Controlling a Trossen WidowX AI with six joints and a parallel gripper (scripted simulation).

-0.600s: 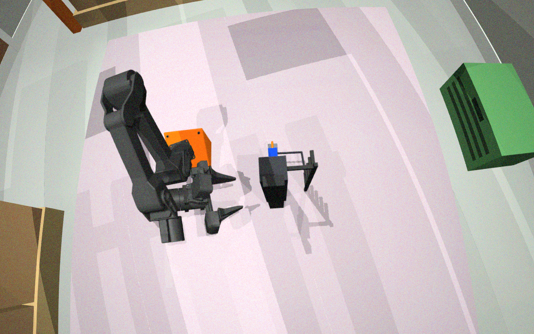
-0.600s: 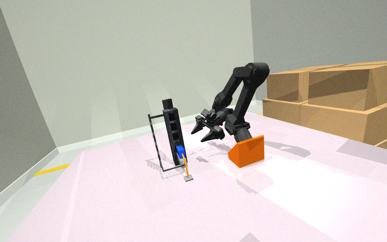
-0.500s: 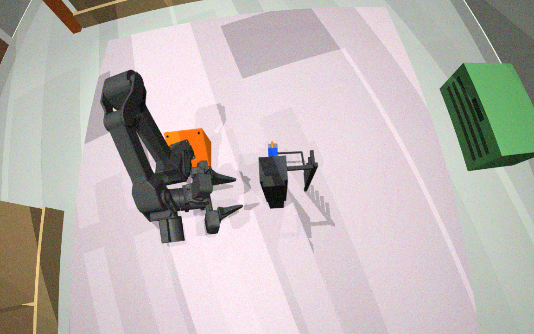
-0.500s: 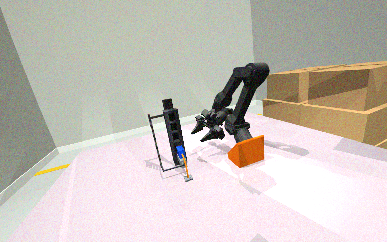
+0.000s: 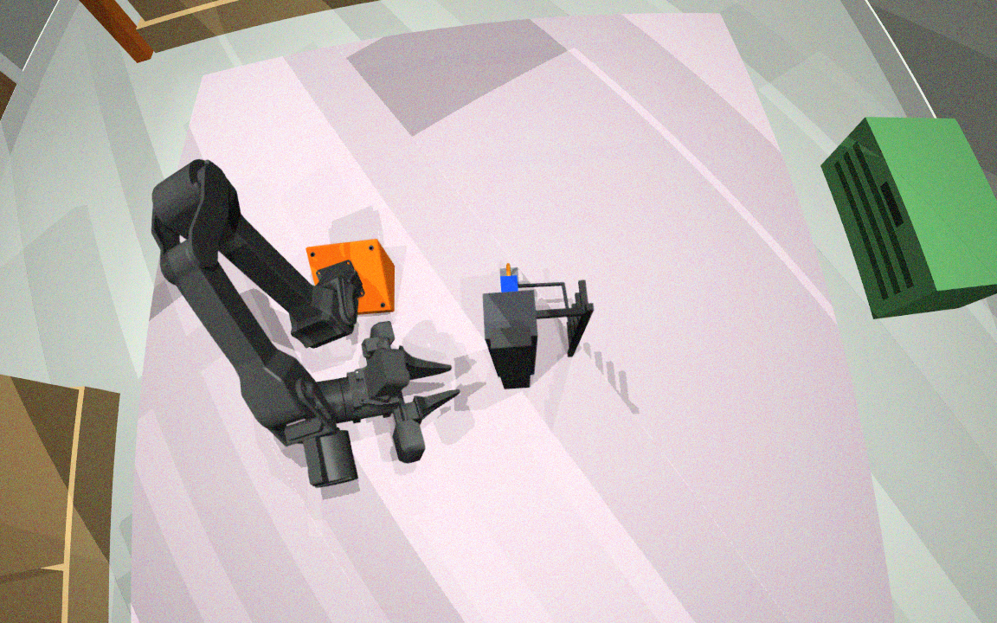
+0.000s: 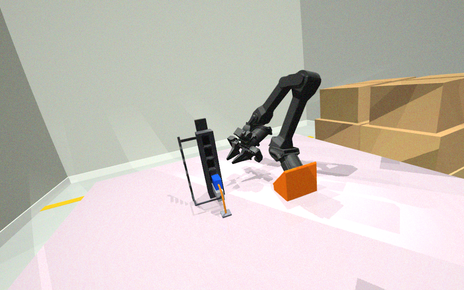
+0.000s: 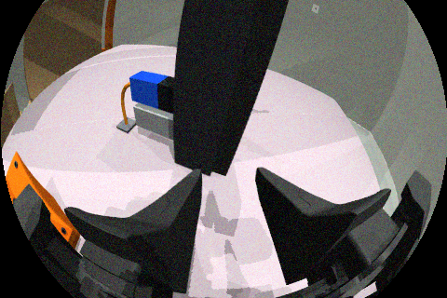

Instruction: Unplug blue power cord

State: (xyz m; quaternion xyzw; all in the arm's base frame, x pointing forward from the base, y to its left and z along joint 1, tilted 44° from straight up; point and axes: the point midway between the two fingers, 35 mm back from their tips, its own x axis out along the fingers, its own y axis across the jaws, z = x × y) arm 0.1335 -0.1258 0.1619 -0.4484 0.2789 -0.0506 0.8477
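Now: the blue plug 100 mm ahead of my gripper tip and 90 mm to the left of it.
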